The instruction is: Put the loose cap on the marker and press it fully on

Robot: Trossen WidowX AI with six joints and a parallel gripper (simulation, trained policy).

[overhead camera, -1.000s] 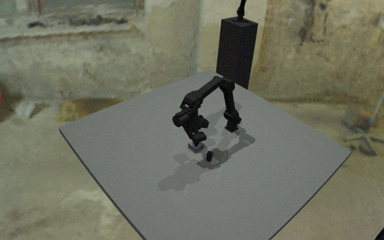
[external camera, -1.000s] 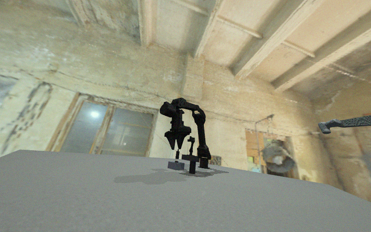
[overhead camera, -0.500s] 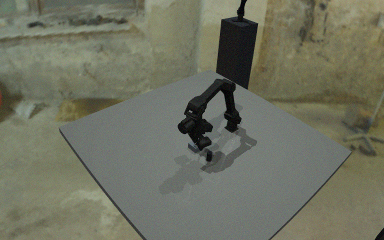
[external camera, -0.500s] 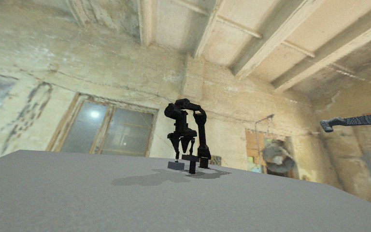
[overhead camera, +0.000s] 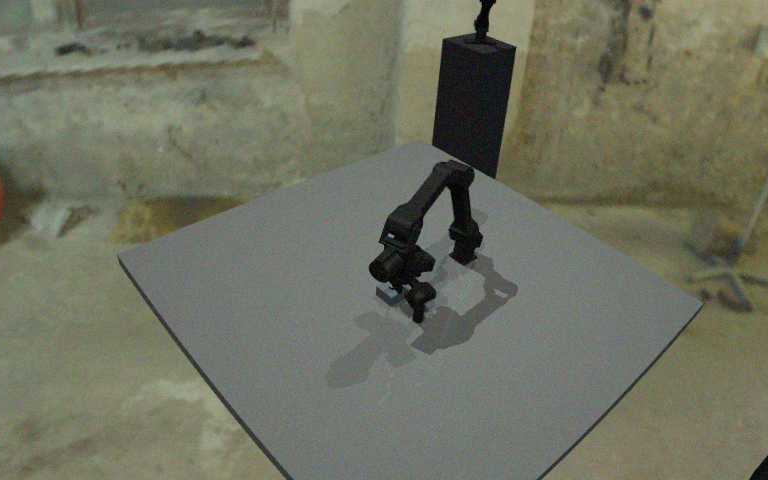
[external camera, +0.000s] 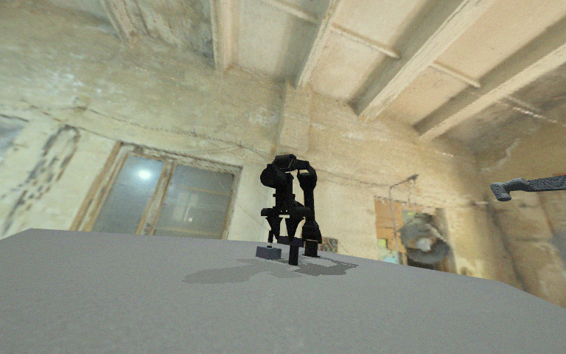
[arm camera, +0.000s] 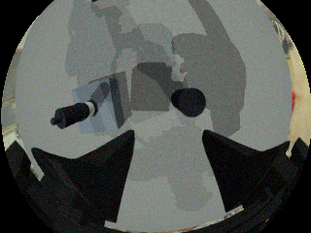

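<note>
Right now the black cap is 20 mm behind my gripper tip, 30 mm to the left of it and 40 mm below it. Round my gripper tip: holder block 30 mm behind, 90 mm to the right, 50 mm below; marker 30 mm behind, 90 mm to the right, 10 mm above.
</note>
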